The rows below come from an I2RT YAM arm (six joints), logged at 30 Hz.
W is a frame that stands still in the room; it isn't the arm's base.
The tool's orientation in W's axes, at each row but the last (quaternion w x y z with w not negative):
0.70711, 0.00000, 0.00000, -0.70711
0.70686, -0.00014, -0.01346, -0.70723
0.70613, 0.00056, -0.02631, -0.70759
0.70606, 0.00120, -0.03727, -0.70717
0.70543, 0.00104, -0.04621, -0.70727
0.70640, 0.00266, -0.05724, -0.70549
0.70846, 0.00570, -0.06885, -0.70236
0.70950, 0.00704, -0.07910, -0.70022
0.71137, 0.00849, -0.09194, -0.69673
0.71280, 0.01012, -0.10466, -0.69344
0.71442, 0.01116, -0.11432, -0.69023
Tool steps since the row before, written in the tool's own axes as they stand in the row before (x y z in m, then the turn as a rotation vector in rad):
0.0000, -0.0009, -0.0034, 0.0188, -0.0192, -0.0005
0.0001, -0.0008, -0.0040, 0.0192, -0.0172, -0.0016
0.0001, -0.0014, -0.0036, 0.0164, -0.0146, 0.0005
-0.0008, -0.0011, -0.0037, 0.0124, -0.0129, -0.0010
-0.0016, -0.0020, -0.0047, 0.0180, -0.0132, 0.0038
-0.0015, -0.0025, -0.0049, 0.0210, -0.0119, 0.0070
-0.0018, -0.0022, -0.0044, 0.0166, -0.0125, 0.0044
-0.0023, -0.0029, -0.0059, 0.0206, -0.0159, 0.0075
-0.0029, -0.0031, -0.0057, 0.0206, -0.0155, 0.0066
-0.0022, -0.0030, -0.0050, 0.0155, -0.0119, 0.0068
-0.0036, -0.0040, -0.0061, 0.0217, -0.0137, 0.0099
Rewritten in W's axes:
-0.0009, 0.0000, -0.0034, -0.0192, -0.0188, -0.0005
-0.0007, -0.0002, -0.0040, -0.0172, -0.0192, -0.0016
-0.0013, -0.0002, -0.0036, -0.0147, -0.0164, 0.0005
-0.0009, 0.0006, -0.0038, -0.0129, -0.0124, -0.0011
-0.0017, 0.0013, -0.0049, -0.0135, -0.0177, 0.0040
-0.0021, 0.0011, -0.0052, -0.0125, -0.0205, 0.0076
-0.0017, 0.0014, -0.0047, -0.0128, -0.0163, 0.0045
-0.0022, 0.0016, -0.0064, -0.0166, -0.0200, 0.0076
-0.0023, 0.0021, -0.0064, -0.0160, -0.0201, 0.0068
-0.0022, 0.0014, -0.0057, -0.0126, -0.0149, 0.0068
-0.0029, 0.0025, -0.0072, -0.0148, -0.0207, 0.0105

